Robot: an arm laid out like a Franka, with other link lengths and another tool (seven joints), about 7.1 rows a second.
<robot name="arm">
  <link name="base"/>
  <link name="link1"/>
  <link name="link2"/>
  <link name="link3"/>
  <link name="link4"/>
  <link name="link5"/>
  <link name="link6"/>
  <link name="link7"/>
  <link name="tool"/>
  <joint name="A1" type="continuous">
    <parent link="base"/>
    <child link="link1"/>
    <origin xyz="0 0 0.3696"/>
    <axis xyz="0 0 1"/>
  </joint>
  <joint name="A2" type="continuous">
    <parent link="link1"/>
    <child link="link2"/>
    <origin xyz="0 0 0" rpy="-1.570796 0 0"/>
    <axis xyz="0 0 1"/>
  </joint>
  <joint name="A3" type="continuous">
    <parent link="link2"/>
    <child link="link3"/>
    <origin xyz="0 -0.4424 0" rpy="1.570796 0 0"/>
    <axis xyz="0 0 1"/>
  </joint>
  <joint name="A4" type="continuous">
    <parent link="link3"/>
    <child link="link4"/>
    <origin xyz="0.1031 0 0" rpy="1.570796 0 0"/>
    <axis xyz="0 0 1"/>
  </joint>
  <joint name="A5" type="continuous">
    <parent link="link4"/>
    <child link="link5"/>
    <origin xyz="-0.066 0.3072 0" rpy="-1.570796 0 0"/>
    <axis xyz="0 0 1"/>
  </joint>
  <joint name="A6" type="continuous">
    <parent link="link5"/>
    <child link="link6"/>
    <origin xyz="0 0 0" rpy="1.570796 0 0"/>
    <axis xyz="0 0 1"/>
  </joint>
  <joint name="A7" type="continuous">
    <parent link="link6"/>
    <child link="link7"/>
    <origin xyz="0.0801 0 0" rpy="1.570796 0 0"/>
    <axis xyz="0 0 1"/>
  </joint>
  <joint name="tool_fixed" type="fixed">
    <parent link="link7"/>
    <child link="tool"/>
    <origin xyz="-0.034 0.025 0.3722" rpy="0 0.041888 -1.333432"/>
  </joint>
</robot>
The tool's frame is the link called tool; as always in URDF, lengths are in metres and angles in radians. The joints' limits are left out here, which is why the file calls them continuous.
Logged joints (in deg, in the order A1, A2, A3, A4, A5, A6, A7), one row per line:
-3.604, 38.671, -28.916, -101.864, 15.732, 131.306, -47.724
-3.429, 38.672, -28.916, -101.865, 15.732, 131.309, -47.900
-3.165, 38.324, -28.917, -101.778, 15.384, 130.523, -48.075
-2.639, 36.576, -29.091, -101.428, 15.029, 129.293, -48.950
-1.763, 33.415, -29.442, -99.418, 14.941, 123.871, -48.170
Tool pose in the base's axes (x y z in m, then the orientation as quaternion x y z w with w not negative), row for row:
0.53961, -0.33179, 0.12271, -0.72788, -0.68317, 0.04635, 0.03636
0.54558, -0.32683, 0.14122, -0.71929, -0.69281, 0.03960, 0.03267
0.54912, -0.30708, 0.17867, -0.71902, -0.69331, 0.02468, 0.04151
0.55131, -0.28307, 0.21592, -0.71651, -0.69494, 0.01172, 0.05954
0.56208, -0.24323, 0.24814, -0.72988, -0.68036, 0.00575, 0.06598
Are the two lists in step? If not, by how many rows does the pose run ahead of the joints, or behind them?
The pose runs 2 rows ahead of the joints: the pose in row i belongs to the joints in row i + 2.
